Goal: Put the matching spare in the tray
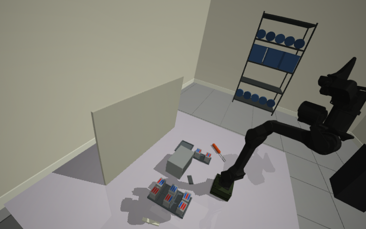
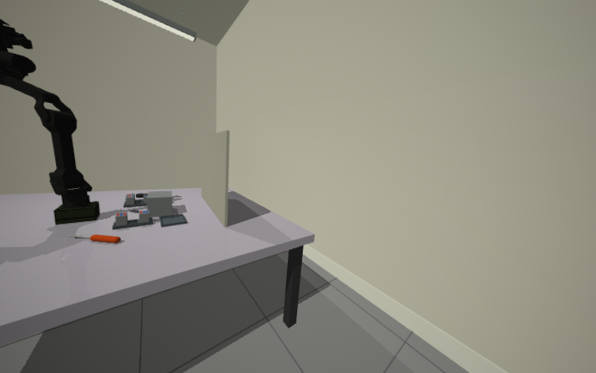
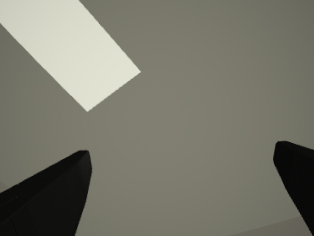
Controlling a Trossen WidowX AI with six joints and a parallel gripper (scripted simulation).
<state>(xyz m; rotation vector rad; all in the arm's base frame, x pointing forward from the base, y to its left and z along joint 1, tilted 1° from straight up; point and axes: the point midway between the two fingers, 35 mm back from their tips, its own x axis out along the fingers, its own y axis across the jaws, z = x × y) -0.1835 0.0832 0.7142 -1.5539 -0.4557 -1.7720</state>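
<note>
The grey spare lies 77 cm below my gripper tip, 32 cm ahead of it and 14 cm to the left of it. Also, from my gripper tip: small dark piece (81 cm below, 37 cm ahead, 1 cm to the left); then grey mounted unit (76 cm below, 48 cm ahead, 2 cm to the right); then holder (80 cm below, 40 cm ahead, 19 cm to the right).
</note>
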